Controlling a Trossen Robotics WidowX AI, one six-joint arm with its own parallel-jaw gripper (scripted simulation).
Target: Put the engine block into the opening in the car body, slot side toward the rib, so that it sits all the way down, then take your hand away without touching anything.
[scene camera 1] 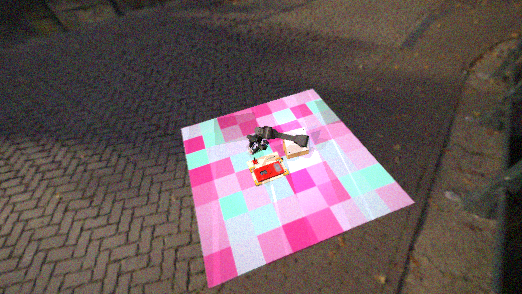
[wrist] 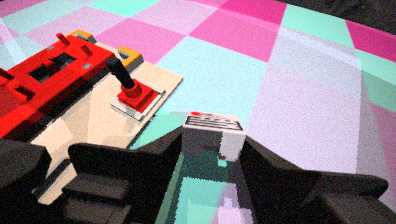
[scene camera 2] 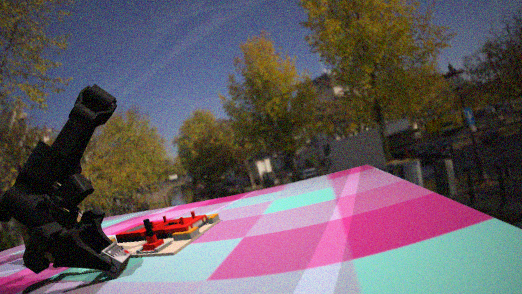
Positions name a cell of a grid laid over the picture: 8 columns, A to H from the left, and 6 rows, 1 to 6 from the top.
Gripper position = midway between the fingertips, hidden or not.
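Note:
Scene camera 2 lets me see my gripper (scene camera 2: B6) as well as a car body (scene camera 2: C5). In the wrist view there is an engine block (wrist: E4), and my gripper (wrist: E4) appears there too.

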